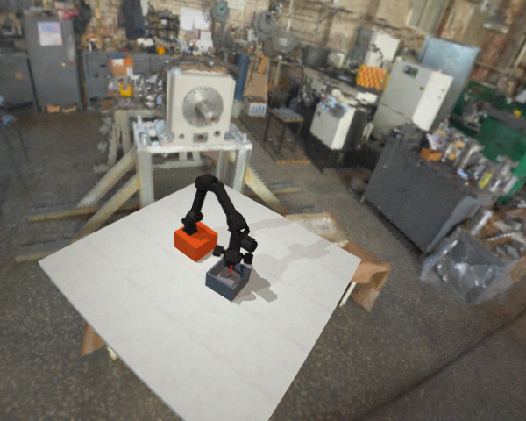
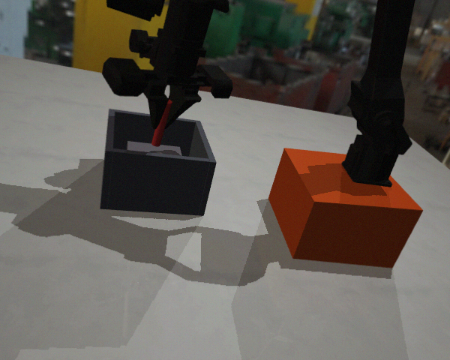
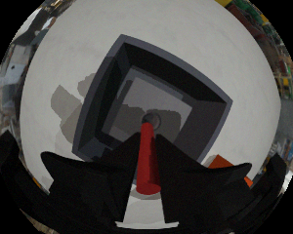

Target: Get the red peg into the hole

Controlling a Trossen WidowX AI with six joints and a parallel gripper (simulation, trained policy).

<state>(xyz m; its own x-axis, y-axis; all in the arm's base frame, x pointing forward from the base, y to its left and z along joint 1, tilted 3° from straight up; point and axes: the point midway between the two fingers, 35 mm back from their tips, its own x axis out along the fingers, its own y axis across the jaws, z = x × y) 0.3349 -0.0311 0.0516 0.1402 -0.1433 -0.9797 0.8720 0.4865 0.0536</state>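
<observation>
My gripper tip is 10 mm to the right of the red peg and 10 mm below it. Also, from my gripper tip: grey plate: 10 mm to the right, 70 mm below; dark box: 10 mm to the right, 80 mm below.
</observation>
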